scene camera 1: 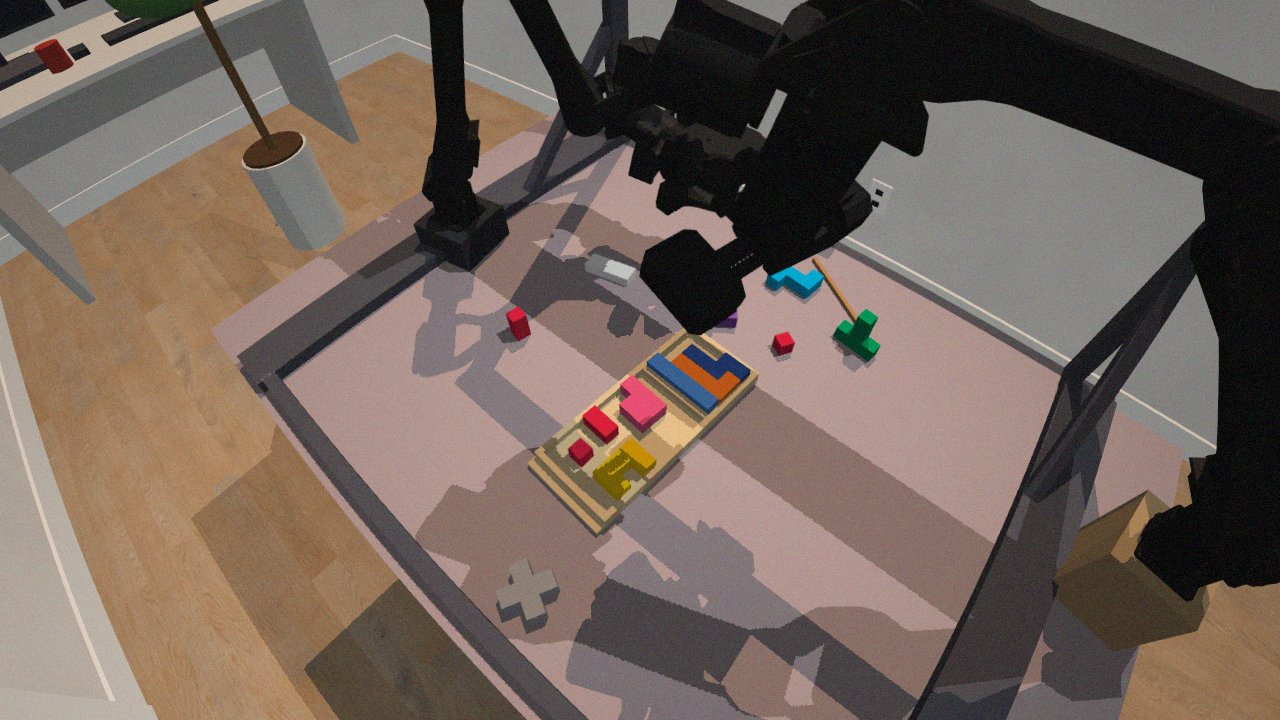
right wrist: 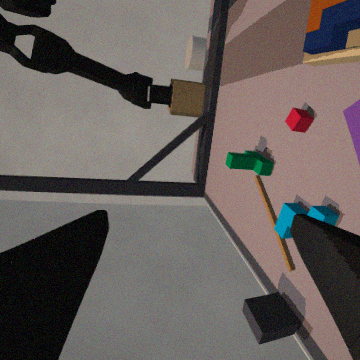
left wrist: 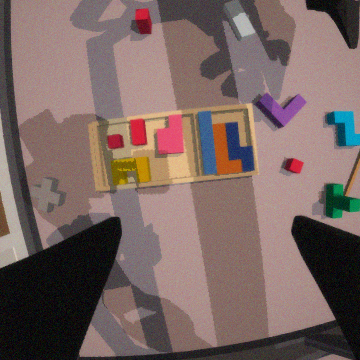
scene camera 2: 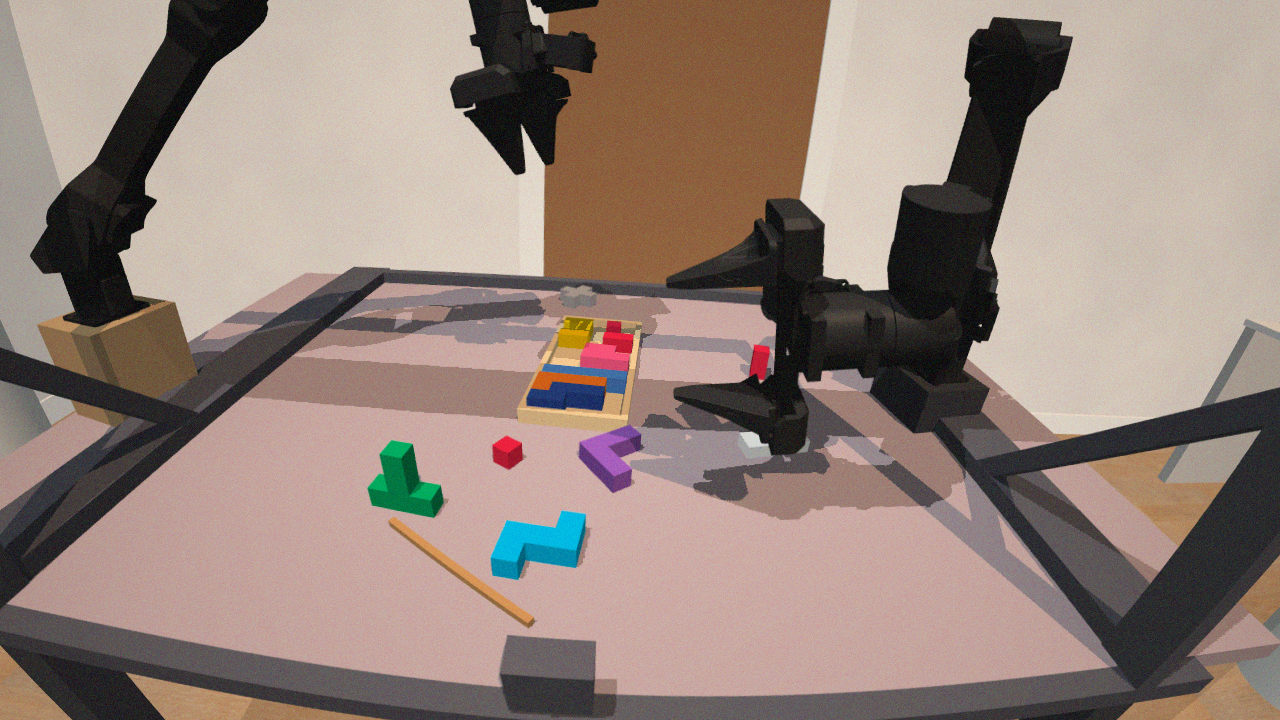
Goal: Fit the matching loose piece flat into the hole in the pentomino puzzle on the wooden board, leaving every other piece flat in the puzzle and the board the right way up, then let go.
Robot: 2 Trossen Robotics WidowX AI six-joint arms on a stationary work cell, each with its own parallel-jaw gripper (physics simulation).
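Places are measured from the left arm's base along level axes (x ahead, y left, z up), in millimetres.
Pixels of known places: left gripper, fingertip midpoint: [scene camera 1: 730, 295] [left wrist: 207, 224] [scene camera 2: 536, 169]; right gripper, fingertip midpoint: [right wrist: 202, 221] [scene camera 2: 670, 341]; left arm's base, link origin: [scene camera 1: 1171, 556] [right wrist: 170, 95] [scene camera 2: 107, 312]; right arm's base, link origin: [scene camera 1: 457, 214].
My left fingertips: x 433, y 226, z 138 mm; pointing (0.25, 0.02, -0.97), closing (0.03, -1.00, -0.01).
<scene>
Ahead of a thing's pixels: the offset from my left fingertips to its top centre.
The wooden board @(234 mm down, 60 mm ahead, 39 mm left) [scene camera 1: 572, 505] [scene camera 2: 572, 417] [left wrist: 96, 157] lies flat and right way up. Its right compartment in the left wrist view holds a blue bar @(225 mm down, 69 mm ahead, 21 mm right) [left wrist: 207, 145], an orange piece @(225 mm down, 61 mm ahead, 53 mm right) [left wrist: 220, 150] and a navy piece @(225 mm down, 64 mm ahead, 73 mm right) [left wrist: 233, 142], with bare floor at the upper right. A purple V piece @(232 mm down, 144 mm ahead, 147 mm right) [scene camera 2: 604, 458] [left wrist: 282, 117] lies loose beside that end. Cyan @(232 mm down, 108 mm ahead, 276 mm right) [scene camera 2: 537, 542] [left wrist: 347, 131], green @(192 mm down, 23 mm back, 260 mm right) [scene camera 2: 400, 481] [left wrist: 334, 200] and grey plus @(232 mm down, 27 mm back, 264 mm left) [scene camera 1: 527, 592] [left wrist: 48, 194] pieces lie loose. My left gripper [scene camera 2: 534, 166] [left wrist: 207, 224] is open, high above the table. My right gripper [scene camera 2: 673, 337] [right wrist: 202, 221] is open, sideways, right of the board.
The board's other compartment holds a pink block @(225 mm down, 80 mm ahead, 39 mm left) [scene camera 1: 642, 407], red blocks and a yellow piece @(225 mm down, 20 mm ahead, 103 mm left) [left wrist: 143, 170]. A red cube @(232 mm down, 37 mm ahead, 174 mm right) [scene camera 2: 507, 452], a red block @(212 mm down, 277 mm ahead, 91 mm left) [scene camera 1: 518, 323], a wooden stick @(246 mm down, 52 mm ahead, 314 mm right) [scene camera 2: 460, 570], a white-grey block @(238 mm down, 294 mm ahead, 75 mm right) [left wrist: 241, 22] and a dark box @(195 mm down, 157 mm ahead, 393 mm right) [scene camera 2: 547, 671] stand or lie around. Dark rails edge the table.
</scene>
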